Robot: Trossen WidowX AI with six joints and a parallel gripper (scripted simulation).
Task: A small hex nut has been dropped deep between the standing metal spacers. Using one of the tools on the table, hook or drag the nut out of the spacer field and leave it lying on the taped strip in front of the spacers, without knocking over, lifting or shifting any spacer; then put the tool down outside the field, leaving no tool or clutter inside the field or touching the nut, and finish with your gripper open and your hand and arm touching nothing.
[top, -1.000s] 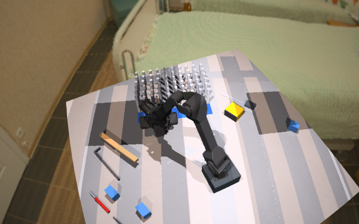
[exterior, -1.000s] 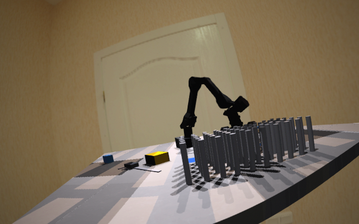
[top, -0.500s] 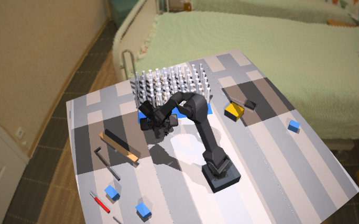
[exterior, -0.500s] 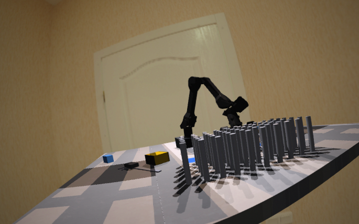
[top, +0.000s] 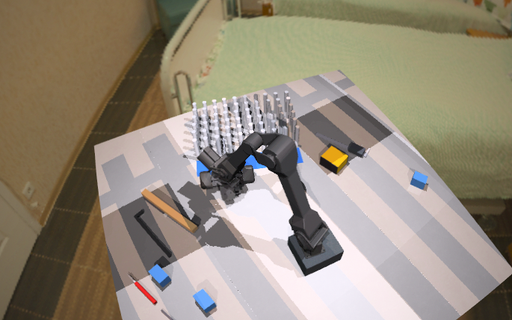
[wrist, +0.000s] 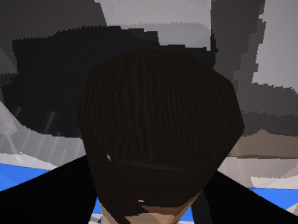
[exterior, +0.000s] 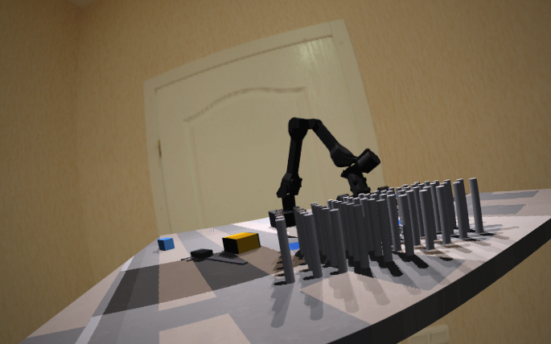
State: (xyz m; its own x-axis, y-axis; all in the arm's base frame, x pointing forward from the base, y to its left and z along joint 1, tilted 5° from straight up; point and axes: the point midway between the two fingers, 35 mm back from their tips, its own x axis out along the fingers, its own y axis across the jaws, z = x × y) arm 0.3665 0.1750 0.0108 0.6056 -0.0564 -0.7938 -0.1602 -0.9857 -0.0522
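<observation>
Now: gripper tip 10 cm short of the brown-handled tool and 2 cm to the left of it. Also, from my gripper tip: blue taped strip: 6 cm ahead, 10 cm to the right, 1 cm below; hex nut: 20 cm ahead, 3 cm to the right, 1 cm below; red-handled tool: 32 cm behind, 40 cm to the left.
</observation>
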